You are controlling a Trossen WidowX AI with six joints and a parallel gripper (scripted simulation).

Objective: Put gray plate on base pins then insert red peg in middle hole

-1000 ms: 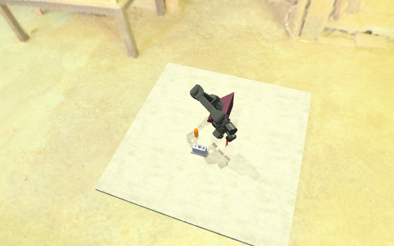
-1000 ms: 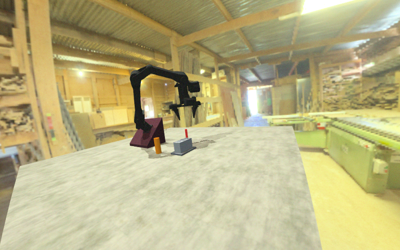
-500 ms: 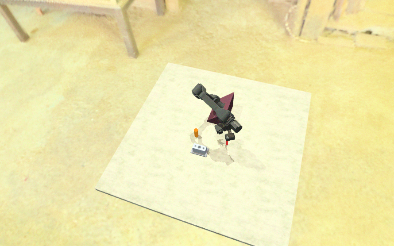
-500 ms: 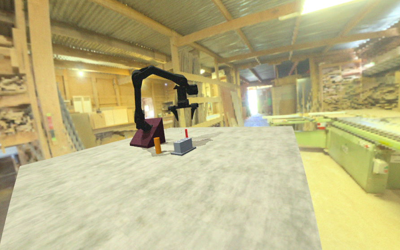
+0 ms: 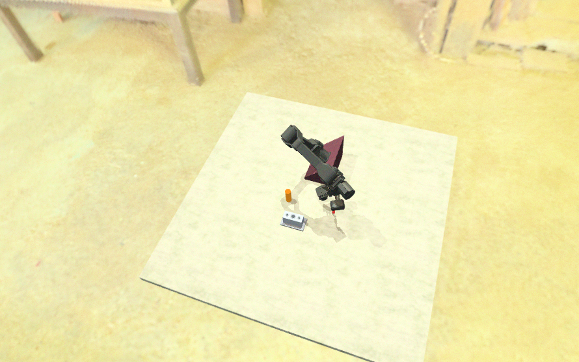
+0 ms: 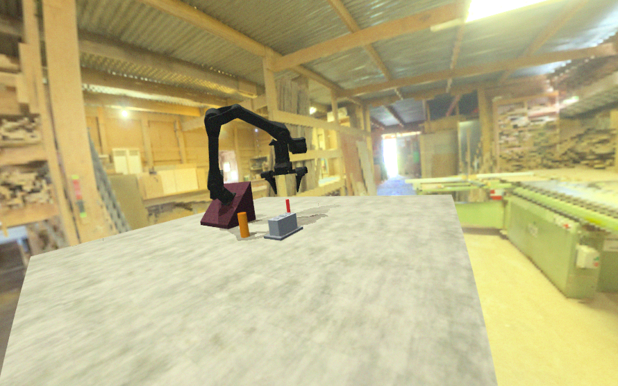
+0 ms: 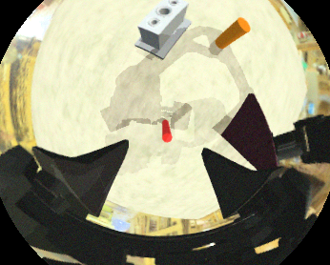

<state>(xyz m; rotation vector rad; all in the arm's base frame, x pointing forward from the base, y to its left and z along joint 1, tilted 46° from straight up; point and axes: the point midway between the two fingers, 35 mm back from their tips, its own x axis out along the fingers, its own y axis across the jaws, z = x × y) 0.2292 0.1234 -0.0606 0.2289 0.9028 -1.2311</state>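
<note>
Now: gripper tip 7 cm above the red peg. The rest, counted from my gripper tip: gray plate 17 cm to the right, 12 cm ahead, 6 cm below; orange cylinder 24 cm to the right, 7 cm below, 1 cm ahead; gray base 17 cm to the right, 12 cm ahead, 10 cm below.
</note>
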